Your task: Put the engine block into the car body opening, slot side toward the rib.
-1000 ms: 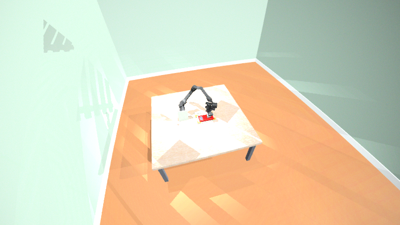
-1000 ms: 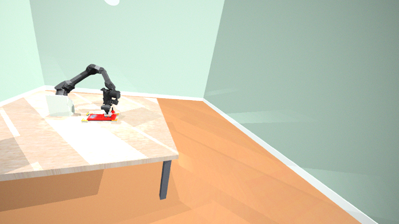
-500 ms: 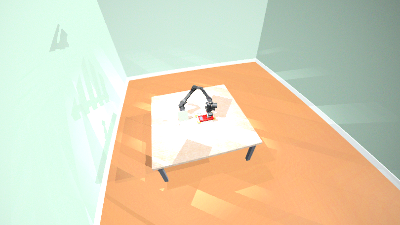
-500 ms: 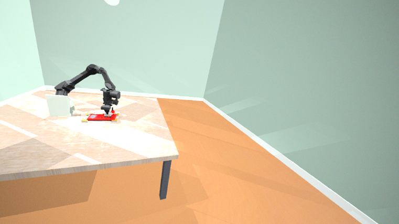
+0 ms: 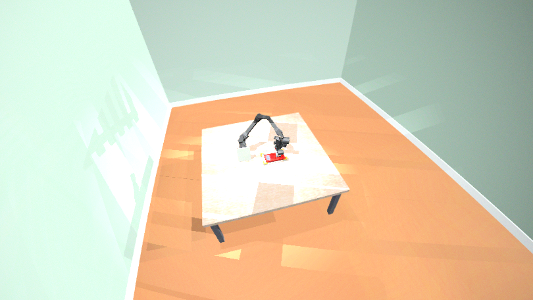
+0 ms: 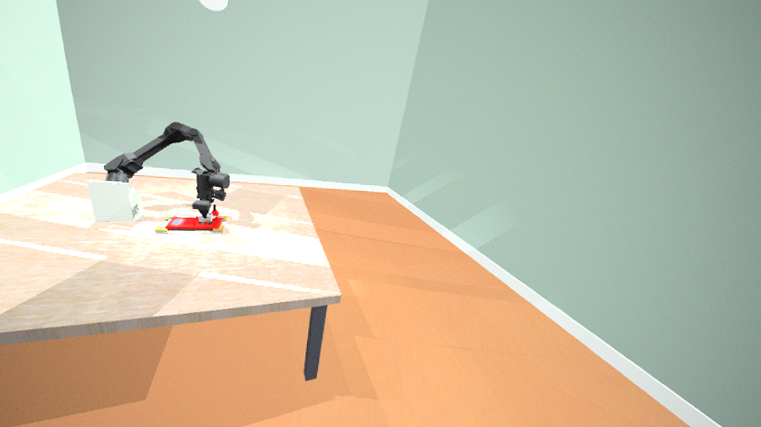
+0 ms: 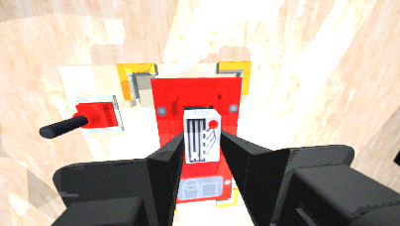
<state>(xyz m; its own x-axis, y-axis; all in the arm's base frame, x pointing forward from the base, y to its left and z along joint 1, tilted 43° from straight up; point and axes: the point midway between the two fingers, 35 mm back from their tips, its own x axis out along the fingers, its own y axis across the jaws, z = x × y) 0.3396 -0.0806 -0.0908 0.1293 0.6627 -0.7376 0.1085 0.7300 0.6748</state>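
Right now my gripper tip is 10 mm above the grey engine block. The rest, counted from my gripper tip: pale base plate 40 mm to the left, 40 mm below, 40 mm behind.
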